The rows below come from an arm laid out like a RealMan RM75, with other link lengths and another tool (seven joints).
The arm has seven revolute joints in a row. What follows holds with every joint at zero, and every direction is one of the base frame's. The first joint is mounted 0.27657 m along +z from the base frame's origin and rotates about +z. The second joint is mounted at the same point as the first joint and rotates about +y. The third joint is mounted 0.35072 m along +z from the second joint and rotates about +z. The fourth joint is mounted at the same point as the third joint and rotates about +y. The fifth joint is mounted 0.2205 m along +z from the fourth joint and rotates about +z. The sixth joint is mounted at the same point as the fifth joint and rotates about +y. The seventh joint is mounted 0.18 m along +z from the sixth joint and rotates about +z. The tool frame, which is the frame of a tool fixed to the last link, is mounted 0.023 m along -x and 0.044 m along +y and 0.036 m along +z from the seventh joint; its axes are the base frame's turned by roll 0, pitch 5.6 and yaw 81.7 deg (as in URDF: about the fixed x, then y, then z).
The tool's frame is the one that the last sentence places.
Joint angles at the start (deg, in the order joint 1, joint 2, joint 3, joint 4, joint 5, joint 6, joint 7):
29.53, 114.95, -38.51, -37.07, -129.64, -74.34, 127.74
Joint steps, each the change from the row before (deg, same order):
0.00, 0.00, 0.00, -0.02, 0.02, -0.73, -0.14
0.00, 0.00, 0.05, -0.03, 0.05, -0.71, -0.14
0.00, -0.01, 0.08, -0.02, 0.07, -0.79, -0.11
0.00, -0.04, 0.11, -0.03, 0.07, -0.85, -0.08
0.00, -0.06, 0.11, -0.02, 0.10, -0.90, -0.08
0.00, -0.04, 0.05, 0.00, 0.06, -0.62, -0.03
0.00, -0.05, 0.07, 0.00, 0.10, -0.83, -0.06
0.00, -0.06, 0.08, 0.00, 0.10, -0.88, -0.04
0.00, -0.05, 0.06, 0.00, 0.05, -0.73, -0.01
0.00, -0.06, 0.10, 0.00, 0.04, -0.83, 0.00
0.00, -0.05, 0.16, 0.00, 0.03, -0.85, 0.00
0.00, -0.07, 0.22, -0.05, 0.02, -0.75, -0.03
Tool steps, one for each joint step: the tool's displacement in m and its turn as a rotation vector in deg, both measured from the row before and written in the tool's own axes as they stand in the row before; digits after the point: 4 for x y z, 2 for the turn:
0.0025, -0.0013, -0.0001, 0.34, 0.64, -0.12
0.0024, -0.0010, -0.0003, 0.26, 0.63, -0.10
0.0026, -0.0010, -0.0004, 0.25, 0.70, -0.04
0.0026, -0.0008, -0.0007, 0.24, 0.72, -0.02
0.0027, -0.0008, -0.0009, 0.24, 0.76, -0.01
0.0019, -0.0007, -0.0005, 0.20, 0.53, 0.01
0.0026, -0.0008, -0.0007, 0.25, 0.72, 0.00
0.0027, -0.0009, -0.0008, 0.26, 0.76, 0.02
0.0022, -0.0008, -0.0006, 0.25, 0.61, 0.03
0.0024, -0.0009, -0.0008, 0.26, 0.69, 0.06
0.0024, -0.0009, -0.0009, 0.23, 0.70, 0.09
0.0019, -0.0003, -0.0013, 0.12, 0.57, 0.02

